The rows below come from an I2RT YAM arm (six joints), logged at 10 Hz.
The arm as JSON. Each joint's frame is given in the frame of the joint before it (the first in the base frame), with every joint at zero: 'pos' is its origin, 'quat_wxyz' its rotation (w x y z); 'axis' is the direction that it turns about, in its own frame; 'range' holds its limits. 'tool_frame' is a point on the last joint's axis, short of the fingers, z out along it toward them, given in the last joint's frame.
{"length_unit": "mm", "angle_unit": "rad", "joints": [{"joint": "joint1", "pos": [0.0, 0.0, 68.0], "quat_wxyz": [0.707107, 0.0, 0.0, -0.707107], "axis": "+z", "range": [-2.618, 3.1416]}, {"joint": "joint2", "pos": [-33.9, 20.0, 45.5], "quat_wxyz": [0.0, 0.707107, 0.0, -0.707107], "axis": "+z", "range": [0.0, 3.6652]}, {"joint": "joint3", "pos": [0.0, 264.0, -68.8], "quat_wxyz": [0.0, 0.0, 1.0, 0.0], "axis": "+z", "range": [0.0, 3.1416]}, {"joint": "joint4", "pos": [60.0, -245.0, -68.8], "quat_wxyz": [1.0, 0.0, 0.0, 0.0], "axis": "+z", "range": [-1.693, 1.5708]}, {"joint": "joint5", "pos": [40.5, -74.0, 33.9], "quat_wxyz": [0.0, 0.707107, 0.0, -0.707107], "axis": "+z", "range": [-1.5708, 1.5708]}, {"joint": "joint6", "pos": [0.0, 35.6, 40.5], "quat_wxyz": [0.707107, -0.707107, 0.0, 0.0], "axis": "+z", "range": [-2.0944, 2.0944]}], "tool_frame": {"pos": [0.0, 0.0, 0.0], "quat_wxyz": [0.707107, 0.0, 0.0, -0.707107]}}
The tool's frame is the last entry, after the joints.
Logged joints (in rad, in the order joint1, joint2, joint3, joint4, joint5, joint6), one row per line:
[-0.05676 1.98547 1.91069 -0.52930 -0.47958 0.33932]
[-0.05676 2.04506 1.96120 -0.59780 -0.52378 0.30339]
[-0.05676 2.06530 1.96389 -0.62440 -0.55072 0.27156]
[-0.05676 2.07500 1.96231 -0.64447 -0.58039 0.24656]
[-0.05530 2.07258 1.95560 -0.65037 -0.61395 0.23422]
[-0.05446 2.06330 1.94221 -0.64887 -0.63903 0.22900]
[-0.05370 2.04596 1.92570 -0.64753 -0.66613 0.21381]
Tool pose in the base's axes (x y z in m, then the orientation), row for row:
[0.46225 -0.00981 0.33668 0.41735 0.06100 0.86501 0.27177]
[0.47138 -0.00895 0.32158 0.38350 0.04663 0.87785 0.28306]
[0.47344 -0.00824 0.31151 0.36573 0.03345 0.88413 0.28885]
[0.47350 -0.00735 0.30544 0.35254 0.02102 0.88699 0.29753]
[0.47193 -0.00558 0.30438 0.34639 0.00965 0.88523 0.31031]
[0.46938 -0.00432 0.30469 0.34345 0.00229 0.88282 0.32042]
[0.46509 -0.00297 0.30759 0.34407 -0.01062 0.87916 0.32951]
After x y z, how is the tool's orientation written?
As a quaternion, w x y z.
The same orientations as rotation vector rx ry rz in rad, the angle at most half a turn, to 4 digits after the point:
[0.1531 2.1708 0.6820]
[0.1189 2.2380 0.7216]
[0.0860 2.2730 0.7426]
[0.0544 2.2948 0.7697]
[0.0250 2.2970 0.8052]
[0.0060 2.2940 0.8326]
[-0.0276 2.2838 0.8560]

